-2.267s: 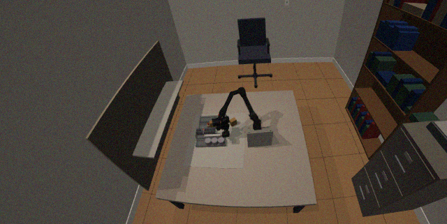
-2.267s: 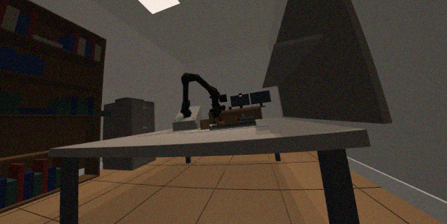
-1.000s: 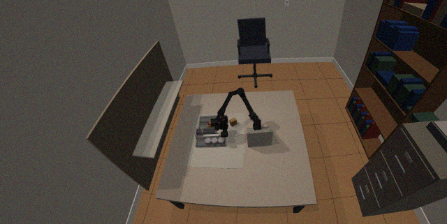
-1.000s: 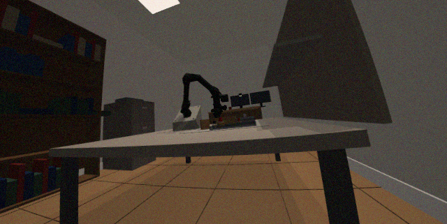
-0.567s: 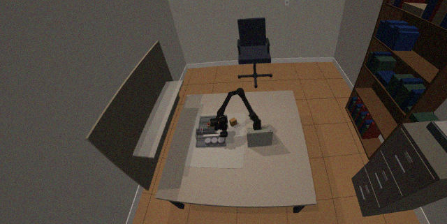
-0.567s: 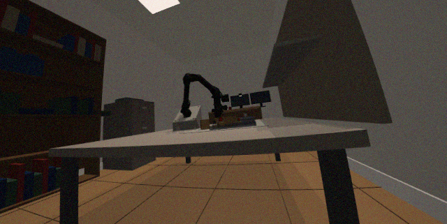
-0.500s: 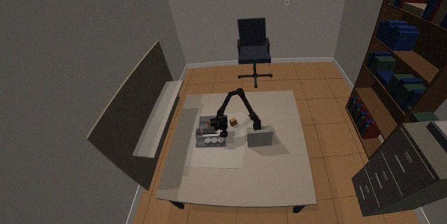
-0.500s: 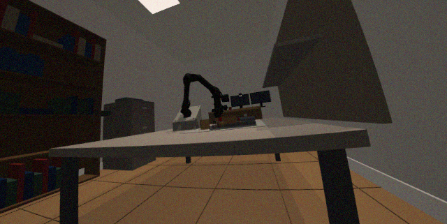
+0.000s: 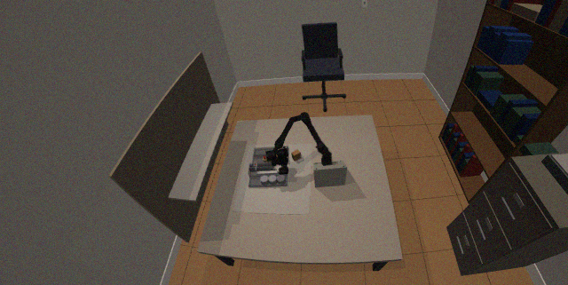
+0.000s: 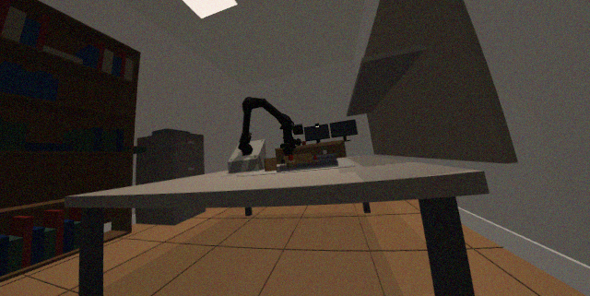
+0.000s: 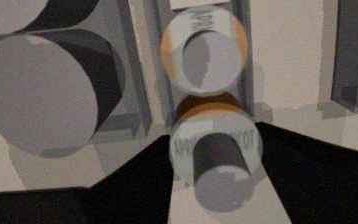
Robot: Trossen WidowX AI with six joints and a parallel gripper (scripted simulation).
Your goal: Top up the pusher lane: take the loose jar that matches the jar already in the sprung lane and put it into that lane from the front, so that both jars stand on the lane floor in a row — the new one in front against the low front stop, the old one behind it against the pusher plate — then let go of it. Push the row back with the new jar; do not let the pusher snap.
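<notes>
The grey lane unit lies 16 cm ahead of my gripper tip, 4 cm to the right of it and 3 cm below it. The rest, counted from my gripper tip: brown block (9 cm behind, 14 cm to the right, 1 cm below).
</notes>
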